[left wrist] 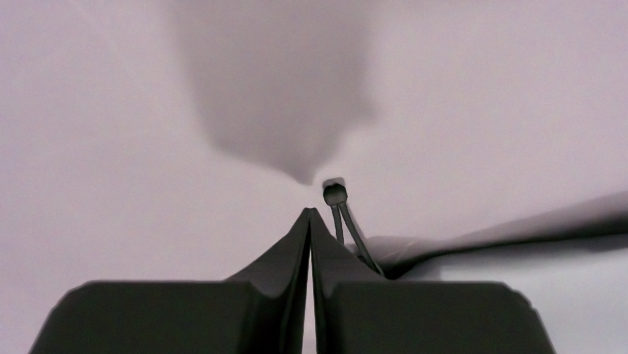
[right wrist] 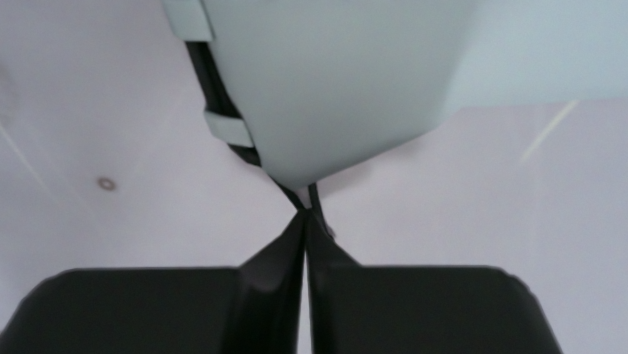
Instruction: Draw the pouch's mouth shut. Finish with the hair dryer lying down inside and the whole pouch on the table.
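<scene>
The pale grey pouch point(left wrist: 525, 280) point(right wrist: 340, 90) lies on the table. Its mouth edge, with fabric loops and dark cord between them, shows in the right wrist view. My left gripper point(left wrist: 310, 212) is shut, with no cord visible between its tips. A dark bead point(left wrist: 334, 193) on a doubled cord point(left wrist: 356, 232) lies just beyond and right of them; the cord runs behind the right finger. My right gripper point(right wrist: 305, 214) is shut at the pouch corner on the dark drawcord point(right wrist: 290, 194), whose end is mostly hidden behind the fingers. The hair dryer does not show.
The pale table point(left wrist: 125, 200) point(right wrist: 450, 200) lies under both grippers. A small brown ring mark point(right wrist: 106, 183) is on its left side in the right wrist view. The left gripper's shadow falls ahead of its tips.
</scene>
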